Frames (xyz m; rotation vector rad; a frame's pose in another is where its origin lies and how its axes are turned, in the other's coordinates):
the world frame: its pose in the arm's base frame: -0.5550 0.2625 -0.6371 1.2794 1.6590 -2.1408
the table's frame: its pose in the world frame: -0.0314 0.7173 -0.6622 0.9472 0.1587 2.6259
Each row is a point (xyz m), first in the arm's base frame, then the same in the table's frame.
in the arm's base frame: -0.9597 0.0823 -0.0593
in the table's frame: 0.2906 1.4936 0.7058
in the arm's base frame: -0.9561 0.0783 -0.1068
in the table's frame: 0.2834 1.4499 0.7240
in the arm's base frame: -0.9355 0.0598 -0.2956
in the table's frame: 0.2595 1.2734 0.7923
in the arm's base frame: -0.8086 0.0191 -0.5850
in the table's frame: 0.2664 0.9565 0.8247
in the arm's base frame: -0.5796 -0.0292 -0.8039
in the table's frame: 0.3326 0.6523 0.7486
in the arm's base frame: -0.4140 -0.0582 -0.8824
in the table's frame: 0.3952 0.5027 0.6585
